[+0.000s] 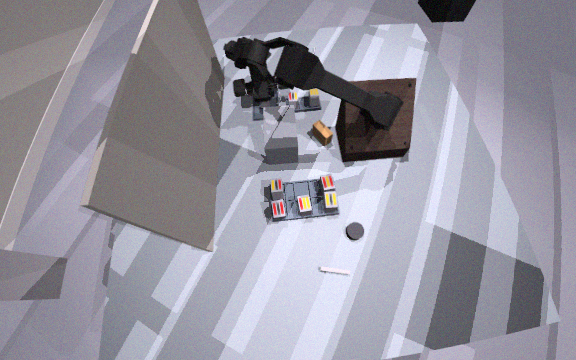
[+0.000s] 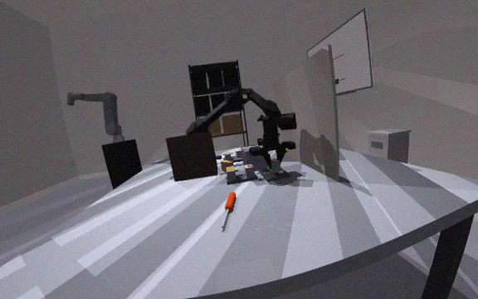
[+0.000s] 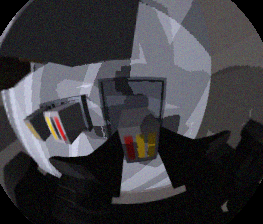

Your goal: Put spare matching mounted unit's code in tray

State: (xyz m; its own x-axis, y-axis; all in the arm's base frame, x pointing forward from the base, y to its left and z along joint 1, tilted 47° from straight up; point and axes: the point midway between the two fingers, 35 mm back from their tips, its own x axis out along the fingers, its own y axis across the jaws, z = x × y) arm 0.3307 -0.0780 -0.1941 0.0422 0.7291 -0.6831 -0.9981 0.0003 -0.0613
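My gripper tip is now 20 mm above the flat grey-blue tray. Also, from my gripper tip: tall slanted panel (200 mm above, 180 mm ahead, 160 mm to the left); stand (140 mm behind, 20 mm to the left, 20 mm below).
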